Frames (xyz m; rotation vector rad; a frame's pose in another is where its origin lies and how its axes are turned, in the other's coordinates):
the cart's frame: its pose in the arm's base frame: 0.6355 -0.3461 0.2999 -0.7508 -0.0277 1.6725
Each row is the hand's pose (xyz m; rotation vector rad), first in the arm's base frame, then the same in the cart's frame.
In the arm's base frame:
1: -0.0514 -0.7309 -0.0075 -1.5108 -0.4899 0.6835
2: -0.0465 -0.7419 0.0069 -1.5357 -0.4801 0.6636
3: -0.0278 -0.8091 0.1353 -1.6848 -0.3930 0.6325
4: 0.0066 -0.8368 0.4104 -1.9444 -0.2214 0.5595
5: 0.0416 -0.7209 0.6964 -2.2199 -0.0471 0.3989
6: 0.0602 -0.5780 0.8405 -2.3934 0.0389 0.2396
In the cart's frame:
1: -0.1685 0.8264 -0.0546 -0.7337 0.5517 -0.7400
2: -0.1851 0.8191 -0.0498 -0.7441 0.5803 -0.7435
3: -0.3043 0.7672 0.0169 -0.7840 0.7329 -0.6812
4: -0.4560 0.6308 0.2067 -0.8466 1.0090 -0.5637
5: -0.4851 0.4521 0.4590 -0.9334 1.3217 -0.4707
6: -0.4247 0.3393 0.6177 -1.0156 1.5270 -0.4377

